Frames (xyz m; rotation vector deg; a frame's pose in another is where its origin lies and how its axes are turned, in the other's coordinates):
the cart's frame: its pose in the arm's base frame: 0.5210 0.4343 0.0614 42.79 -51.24 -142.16
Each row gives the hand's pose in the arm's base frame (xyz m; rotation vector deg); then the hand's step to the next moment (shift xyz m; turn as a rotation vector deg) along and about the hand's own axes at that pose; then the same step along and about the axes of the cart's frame.
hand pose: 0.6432 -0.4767 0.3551 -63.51 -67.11 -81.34
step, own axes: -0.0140 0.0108 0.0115 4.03 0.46 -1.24
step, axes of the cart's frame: -0.0129 -0.0136 -0.0096 -0.29 3.82 1.82
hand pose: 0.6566 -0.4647 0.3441 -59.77 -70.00 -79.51
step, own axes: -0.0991 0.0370 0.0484 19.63 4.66 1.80
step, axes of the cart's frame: -0.0422 -0.0907 -0.0594 -7.78 14.42 11.90
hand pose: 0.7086 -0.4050 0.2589 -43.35 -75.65 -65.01
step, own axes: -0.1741 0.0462 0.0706 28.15 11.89 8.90
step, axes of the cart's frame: -0.0376 -0.1770 -0.0686 -17.83 17.03 20.12
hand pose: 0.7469 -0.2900 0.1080 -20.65 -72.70 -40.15
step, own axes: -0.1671 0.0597 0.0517 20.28 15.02 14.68
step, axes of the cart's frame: -0.0003 -0.1837 -0.0203 -17.60 7.00 22.22
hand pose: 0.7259 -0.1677 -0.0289 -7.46 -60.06 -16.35
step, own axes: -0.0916 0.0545 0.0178 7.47 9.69 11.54
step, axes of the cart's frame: 0.0186 -0.1056 0.0131 -7.40 0.09 15.10
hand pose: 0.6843 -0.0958 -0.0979 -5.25 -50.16 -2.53
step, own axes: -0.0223 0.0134 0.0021 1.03 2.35 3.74
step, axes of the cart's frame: 0.0102 -0.0236 0.0043 -0.89 -0.27 4.44
